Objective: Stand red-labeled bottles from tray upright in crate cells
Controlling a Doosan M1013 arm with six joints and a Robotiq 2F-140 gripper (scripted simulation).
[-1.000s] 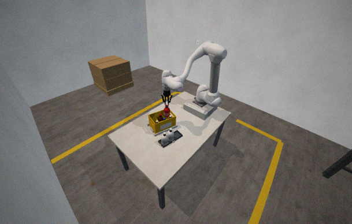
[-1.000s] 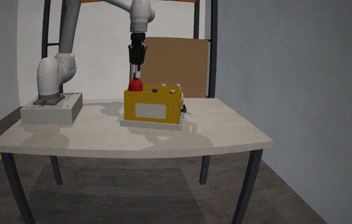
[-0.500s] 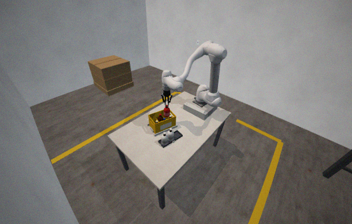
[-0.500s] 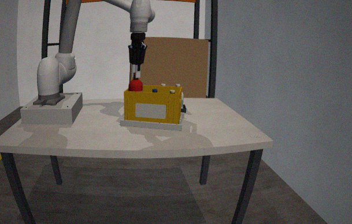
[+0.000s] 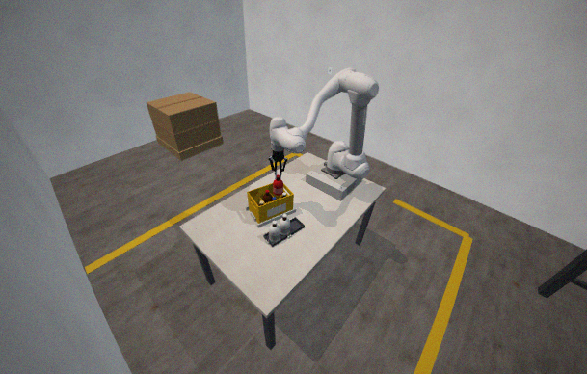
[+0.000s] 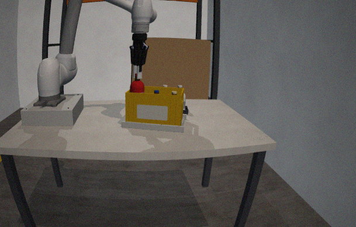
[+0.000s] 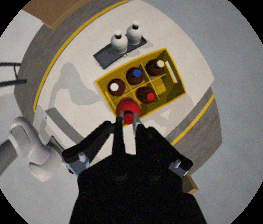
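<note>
My hand is 9 cm above the red-labeled bottle. From my hand the other things lie so: crate 9 cm ahead, 3 cm to the left, 19 cm below.
</note>
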